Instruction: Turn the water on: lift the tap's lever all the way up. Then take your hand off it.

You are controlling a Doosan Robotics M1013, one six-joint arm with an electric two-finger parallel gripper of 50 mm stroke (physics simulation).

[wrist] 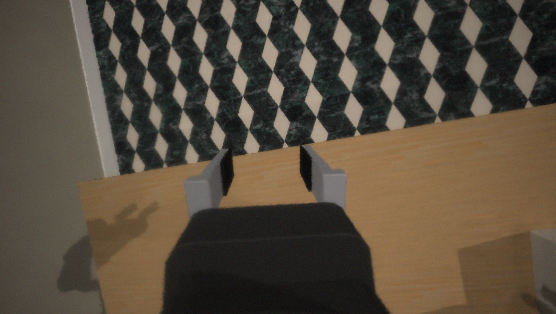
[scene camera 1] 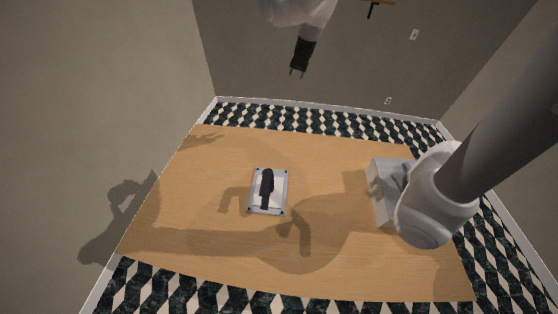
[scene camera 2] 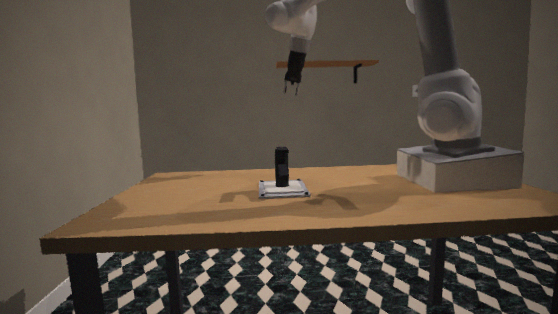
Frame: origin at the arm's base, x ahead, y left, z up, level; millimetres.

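Where they show: gripper, between the fingertips: [wrist: 266, 161] [scene camera 1: 295, 76] [scene camera 2: 290, 94]; arm's base, origin of its link: [scene camera 2: 457, 150].
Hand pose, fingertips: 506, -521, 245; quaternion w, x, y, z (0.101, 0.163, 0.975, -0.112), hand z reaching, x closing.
Note:
Each offset is from my fingertips to the top centre of the thing, as dx, dy, dz. "spot": to the spot under its first point. Level surfaces: height alone.
A black tap @[spot: +149, +484, -206] [scene camera 1: 267, 187] [scene camera 2: 282, 167] stands upright on a white and grey base plate @[spot: +121, +528, -354] [scene camera 1: 275, 212] [scene camera 2: 305, 195] on the table. Its lever is not clearly distinct from its dark body, so I cannot tell the lever's angle. The tap does not show in the wrist view. My gripper [scene camera 1: 296, 76] [scene camera 2: 291, 92] [wrist: 266, 161] is open, with nothing between its fingers. It hangs high above the table, well above the tap and apart from it.
The wooden table @[dz -362] [scene camera 1: 200, 175] [scene camera 2: 175, 220] [wrist: 425, 175] carries the arm's pale base block [scene camera 1: 374, 192] [scene camera 2: 470, 172] [wrist: 545, 260] at the right. A wall shelf [scene camera 2: 330, 63] is on the back wall. The arm's shadows fall across the table top.

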